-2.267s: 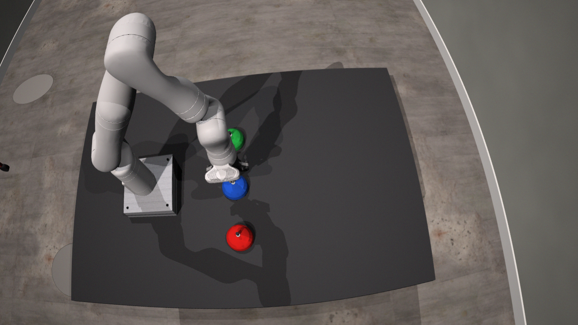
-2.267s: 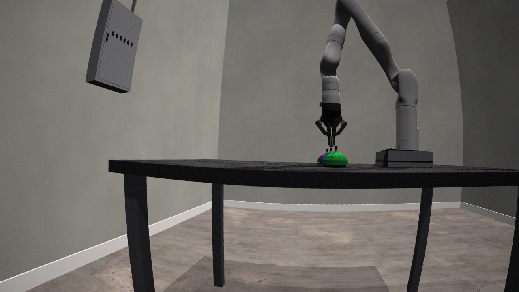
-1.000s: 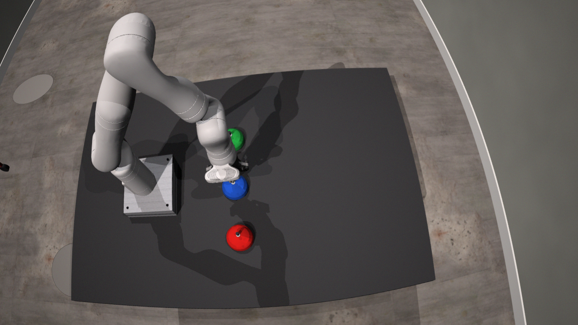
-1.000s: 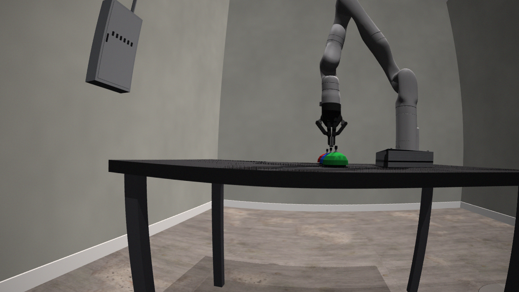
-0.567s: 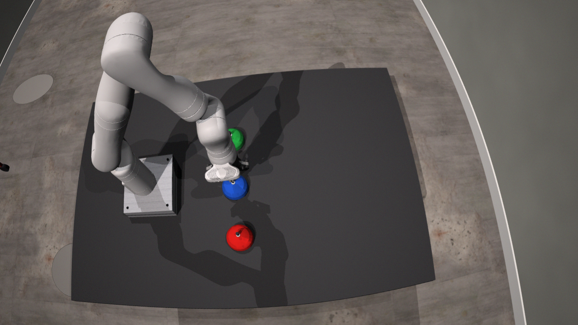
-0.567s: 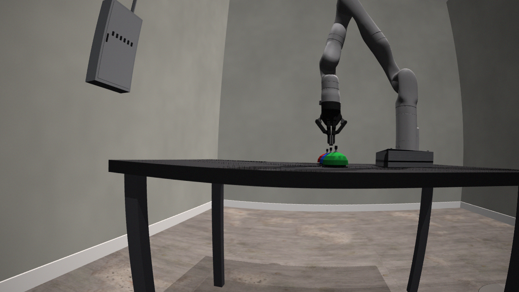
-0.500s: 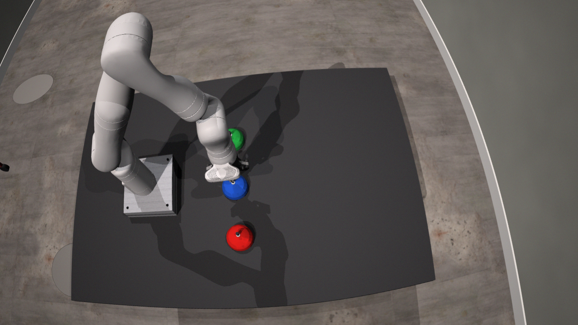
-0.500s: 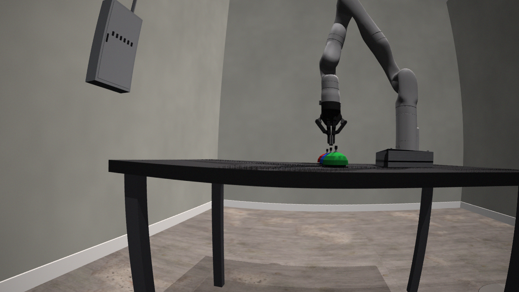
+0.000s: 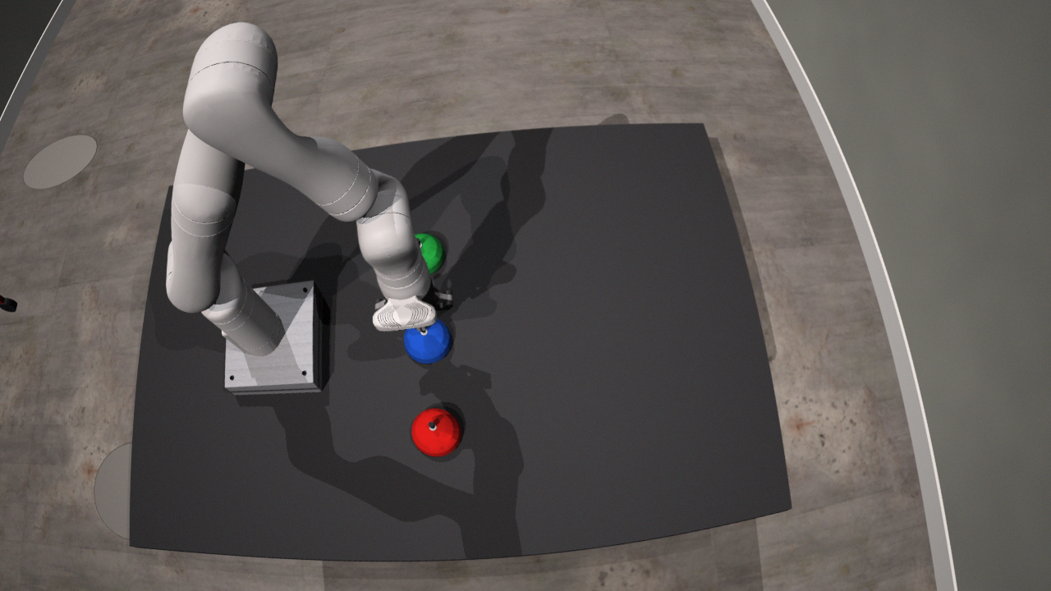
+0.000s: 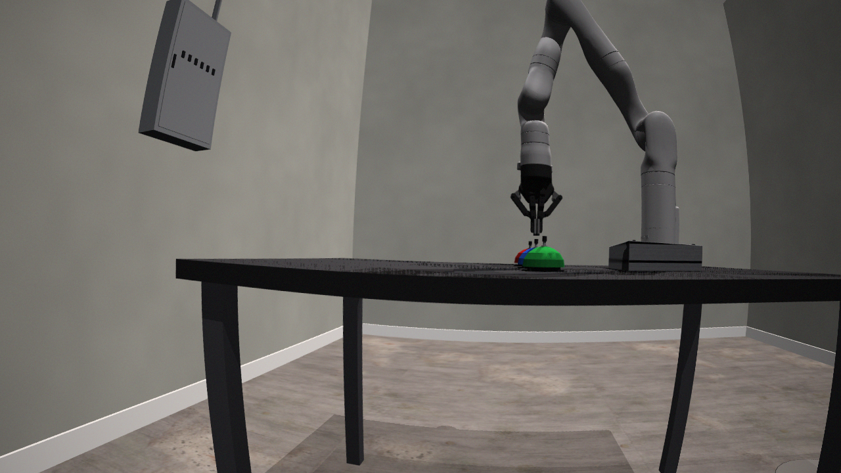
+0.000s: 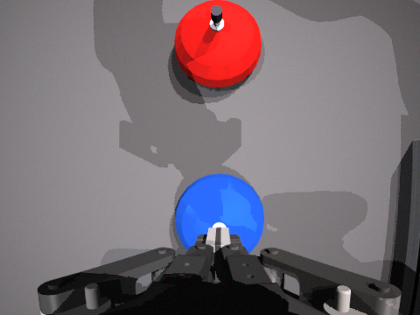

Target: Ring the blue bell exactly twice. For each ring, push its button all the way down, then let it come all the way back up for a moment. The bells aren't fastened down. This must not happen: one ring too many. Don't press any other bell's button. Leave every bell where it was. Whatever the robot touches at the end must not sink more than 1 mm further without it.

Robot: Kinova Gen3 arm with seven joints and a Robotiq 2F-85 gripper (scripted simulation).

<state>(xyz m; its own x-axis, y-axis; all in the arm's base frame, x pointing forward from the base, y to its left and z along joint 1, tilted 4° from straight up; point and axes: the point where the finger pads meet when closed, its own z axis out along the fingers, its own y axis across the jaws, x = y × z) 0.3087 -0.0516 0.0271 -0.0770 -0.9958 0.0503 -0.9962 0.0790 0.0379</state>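
Now: hand 5 cm above the blue bell. From my hand the other things lie so: red bell (17 cm to the right, 5 cm below, 1 cm behind); green bell (17 cm to the left, 5 cm below, 1 cm ahead).
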